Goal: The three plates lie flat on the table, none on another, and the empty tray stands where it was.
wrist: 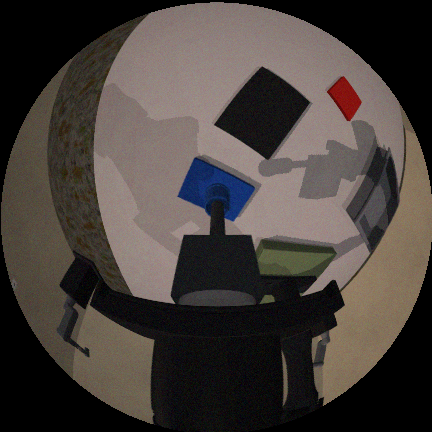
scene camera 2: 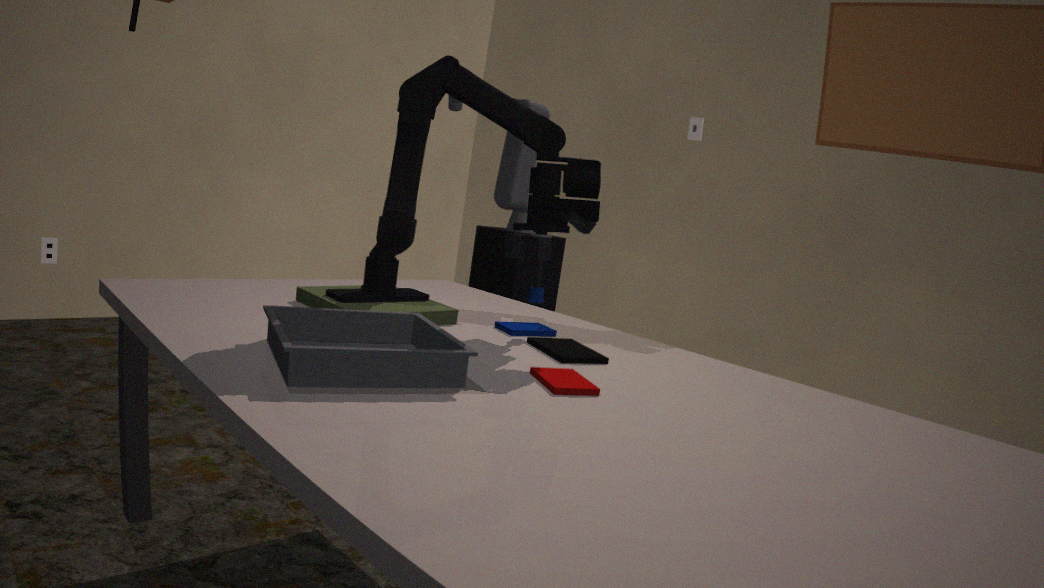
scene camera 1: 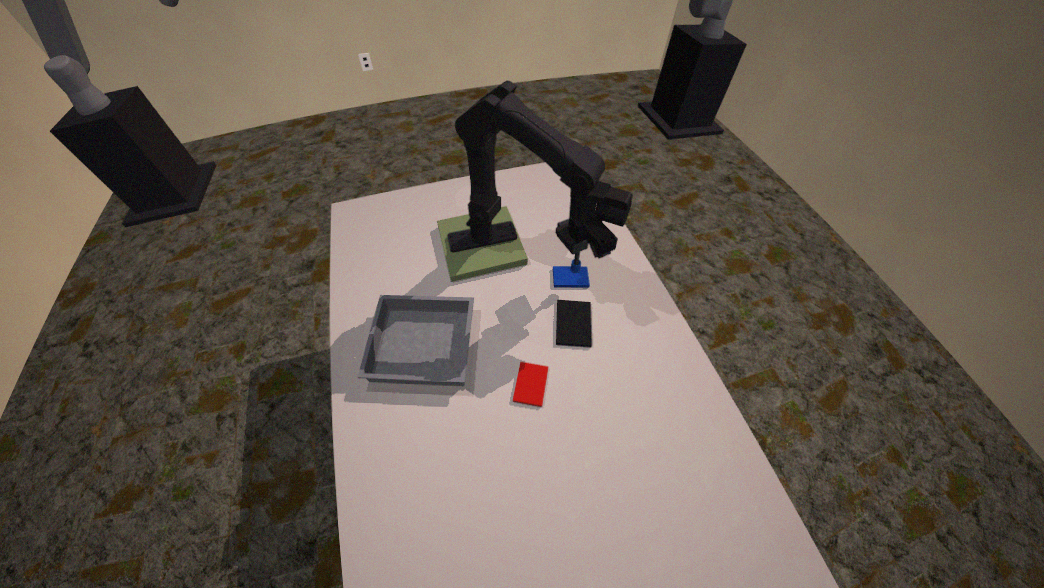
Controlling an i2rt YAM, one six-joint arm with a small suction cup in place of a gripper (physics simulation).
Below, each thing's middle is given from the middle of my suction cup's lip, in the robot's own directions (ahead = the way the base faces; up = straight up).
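Scene:
The black plate (scene camera 1: pixel 573 328) is 130 mm ahead of my suction cup, 40 mm to the right of it and 70 mm below it. I see the grey tray (scene camera 2: pixel 314 347) 90 mm ahead of my suction cup, 430 mm to the right of it and 50 mm below it; going by their middles, the grey tray is the farthest from my suction cup of the things named here. The red plate (scene camera 2: pixel 558 381) is 250 mm ahead of my suction cup, 190 mm to the right of it and 70 mm below it. And the blue plate (wrist: pixel 200 174) is 20 mm behind my suction cup and 70 mm below it. Going by their middles, the blue plate is the nearest to my suction cup of the things named here.

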